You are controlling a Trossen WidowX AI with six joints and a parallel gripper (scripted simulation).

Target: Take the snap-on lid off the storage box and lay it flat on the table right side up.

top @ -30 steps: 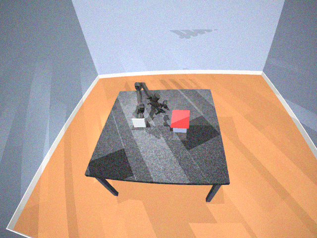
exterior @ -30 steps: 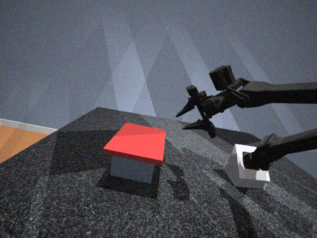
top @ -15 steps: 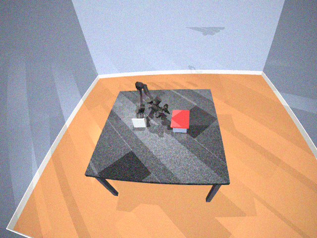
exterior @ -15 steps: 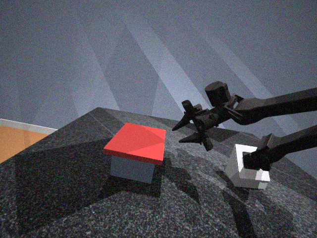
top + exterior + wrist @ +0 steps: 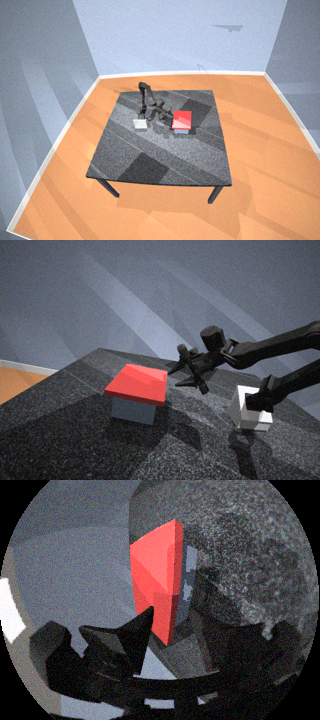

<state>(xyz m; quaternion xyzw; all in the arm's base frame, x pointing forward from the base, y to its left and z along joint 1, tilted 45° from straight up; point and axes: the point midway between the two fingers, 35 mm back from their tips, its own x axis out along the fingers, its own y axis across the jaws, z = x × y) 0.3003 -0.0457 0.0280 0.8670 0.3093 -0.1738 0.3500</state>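
My gripper tip is 100 mm short of the red lid, 20 mm above it and 10 mm to the left of it. Round my gripper tip: grey-blue storage box (100 mm ahead, 70 mm below, 10 mm to the right).
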